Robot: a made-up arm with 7 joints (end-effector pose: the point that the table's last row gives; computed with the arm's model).
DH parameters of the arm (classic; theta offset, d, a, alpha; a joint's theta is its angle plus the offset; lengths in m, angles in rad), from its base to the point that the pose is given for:
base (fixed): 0 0 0 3.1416
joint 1: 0 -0.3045 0 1.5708
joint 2: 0 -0.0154 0 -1.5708
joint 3: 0 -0.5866 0 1.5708
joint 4: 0 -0.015 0 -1.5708
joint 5: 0 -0.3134 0 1.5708
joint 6: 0 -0.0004 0 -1.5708
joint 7: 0 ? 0 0
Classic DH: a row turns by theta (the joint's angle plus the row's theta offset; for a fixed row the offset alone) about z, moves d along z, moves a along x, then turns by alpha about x.
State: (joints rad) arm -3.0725 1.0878 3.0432 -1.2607 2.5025 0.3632 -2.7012
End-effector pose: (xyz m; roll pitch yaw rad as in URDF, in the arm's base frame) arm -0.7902 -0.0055 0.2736 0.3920 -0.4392 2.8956
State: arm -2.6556 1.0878 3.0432 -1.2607 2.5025 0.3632 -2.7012
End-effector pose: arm -0.7247 0.3149 0.2736 0.3920 -0.4392 2.4787
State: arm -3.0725 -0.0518 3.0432 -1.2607 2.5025 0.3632 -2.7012
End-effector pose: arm -0.3607 -0.0352 1.0074 1.9754 -1.4102 1.4143
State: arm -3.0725 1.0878 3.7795 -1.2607 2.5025 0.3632 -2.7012
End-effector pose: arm -0.7468 0.2758 0.3190 -0.3389 -0.5569 2.9032
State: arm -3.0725 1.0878 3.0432 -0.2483 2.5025 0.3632 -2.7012
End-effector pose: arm -0.9226 0.0302 0.6472 1.4213 -1.3034 1.9098
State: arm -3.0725 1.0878 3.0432 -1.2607 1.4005 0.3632 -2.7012
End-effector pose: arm -0.8151 -0.0172 0.3000 0.9495 0.1063 1.9872
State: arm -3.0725 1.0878 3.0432 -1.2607 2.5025 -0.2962 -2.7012
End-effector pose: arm -0.8281 0.0380 0.3065 0.2804 -1.0043 2.6374
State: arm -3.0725 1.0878 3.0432 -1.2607 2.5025 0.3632 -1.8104
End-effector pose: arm -0.7902 -0.0055 0.2736 -0.1346 -0.5660 -2.3691
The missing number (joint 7, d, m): -0.1026
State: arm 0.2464 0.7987 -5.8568 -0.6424 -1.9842 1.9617 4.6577
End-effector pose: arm 0.4766 0.0148 0.9567 -0.9349 -0.2604 2.9260
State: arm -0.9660 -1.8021 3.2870 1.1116 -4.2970 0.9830 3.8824
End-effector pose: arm -0.4944 -0.5000 -0.1665 0.9705 0.8950 1.0124
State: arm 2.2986 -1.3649 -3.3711 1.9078 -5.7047 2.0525 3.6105
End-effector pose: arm 0.3074 0.3502 0.1621 2.1801 0.7184 -2.6704
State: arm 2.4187 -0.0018 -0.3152 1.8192 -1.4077 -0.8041 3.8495
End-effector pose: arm -0.2761 -0.2668 0.8085 1.4684 -0.9955 1.9029
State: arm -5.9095 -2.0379 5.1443 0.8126 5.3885 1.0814 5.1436
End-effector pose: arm -0.5889 0.5336 0.0149 0.8990 1.1509 -1.2259
